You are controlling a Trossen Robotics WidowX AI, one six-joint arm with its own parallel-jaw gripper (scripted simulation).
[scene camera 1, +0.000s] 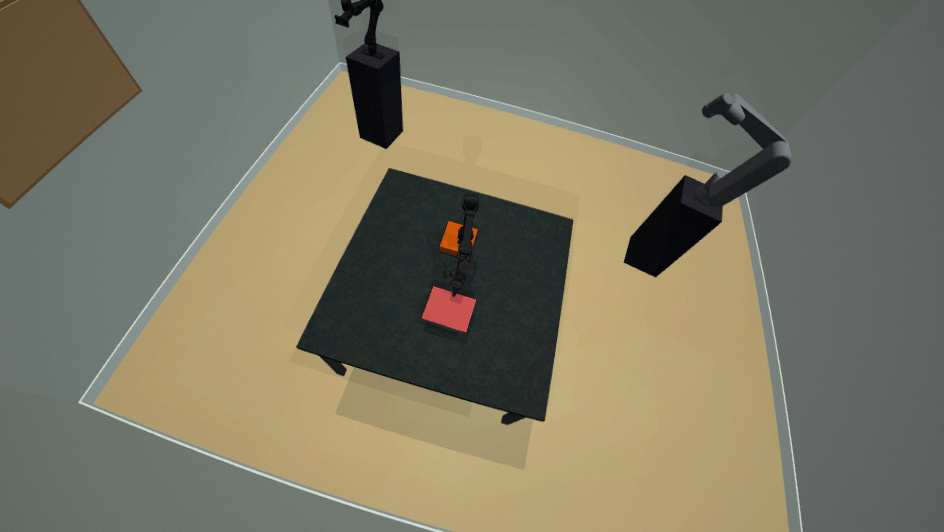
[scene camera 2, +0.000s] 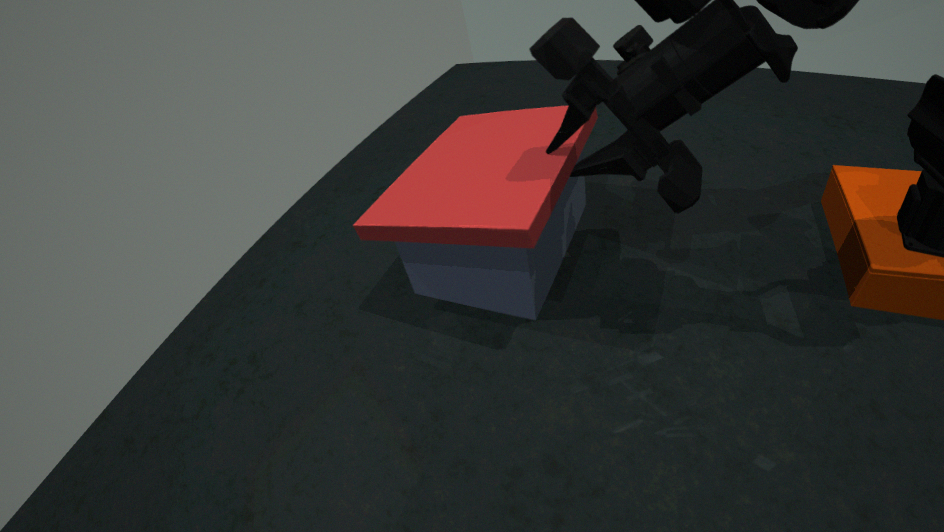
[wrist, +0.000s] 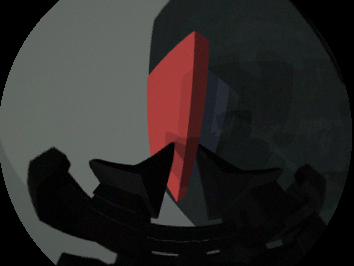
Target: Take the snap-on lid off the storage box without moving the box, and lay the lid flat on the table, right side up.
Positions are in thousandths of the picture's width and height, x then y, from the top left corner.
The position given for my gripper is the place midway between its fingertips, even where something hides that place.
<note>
In view: my gripper (scene camera 2: 592, 305), a lid (scene camera 2: 516, 341) and a storage box (scene camera 2: 546, 529).
The lid shows as well in scene camera 1 (scene camera 1: 469, 580) and in the wrist view (wrist: 499, 340). The storage box shows as well in the wrist view (wrist: 614, 344). My gripper also shows in the wrist view (wrist: 524, 551).
</note>
